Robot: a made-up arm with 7 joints. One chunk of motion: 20 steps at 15 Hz.
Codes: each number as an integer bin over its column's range. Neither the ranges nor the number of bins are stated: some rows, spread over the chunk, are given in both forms.
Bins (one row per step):
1: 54 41 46 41 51 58 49
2: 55 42 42 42 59 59 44
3: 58 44 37 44 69 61 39
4: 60 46 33 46 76 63 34
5: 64 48 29 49 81 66 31
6: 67 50 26 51 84 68 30
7: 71 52 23 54 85 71 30
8: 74 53 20 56 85 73 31
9: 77 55 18 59 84 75 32
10: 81 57 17 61 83 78 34
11: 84 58 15 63 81 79 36
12: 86 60 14 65 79 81 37
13: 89 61 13 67 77 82 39
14: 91 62 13 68 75 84 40
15: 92 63 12 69 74 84 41
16: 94 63 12 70 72 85 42
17: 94 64 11 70 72 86 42
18: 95 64 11 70 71 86 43
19: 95 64 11 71 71 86 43
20: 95 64 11 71 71 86 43
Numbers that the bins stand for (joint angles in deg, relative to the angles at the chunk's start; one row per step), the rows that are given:
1: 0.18 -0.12 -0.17 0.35 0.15 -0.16 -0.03
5: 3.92 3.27 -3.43 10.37 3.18 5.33 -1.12
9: 8.78 6.67 -5.55 22.90 3.48 11.52 -1.06
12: 12.14 9.09 -6.31 30.41 2.98 15.64 -0.76
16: 15.13 10.55 -6.70 36.68 2.27 18.38 -0.45
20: 15.51 11.03 -6.89 37.93 2.17 19.07 -0.39
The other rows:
2: 0.56 0.36 -0.94 1.61 0.96 0.53 -0.33
3: 1.68 1.33 -1.90 4.11 1.97 1.90 -0.64
4: 2.42 2.30 -2.67 6.62 2.68 3.27 -0.94
6: 5.04 4.24 -4.01 12.88 3.48 6.71 -1.18
7: 6.54 5.21 -4.59 16.64 3.59 8.77 -1.18
8: 7.66 5.70 -5.16 19.14 3.59 10.14 -1.12
10: 10.27 7.64 -5.74 25.40 3.38 13.58 -0.94
11: 11.39 8.12 -6.12 27.91 3.18 14.26 -0.82
13: 13.26 9.58 -6.51 32.92 2.78 16.32 -0.64
14: 14.01 10.06 -6.51 34.17 2.58 17.70 -0.58
15: 14.38 10.55 -6.70 35.42 2.47 17.70 -0.52
17: 15.13 11.03 -6.89 36.68 2.27 19.07 -0.45
18: 15.51 11.03 -6.89 36.68 2.17 19.07 -0.39
19: 15.51 11.03 -6.89 37.93 2.17 19.07 -0.39

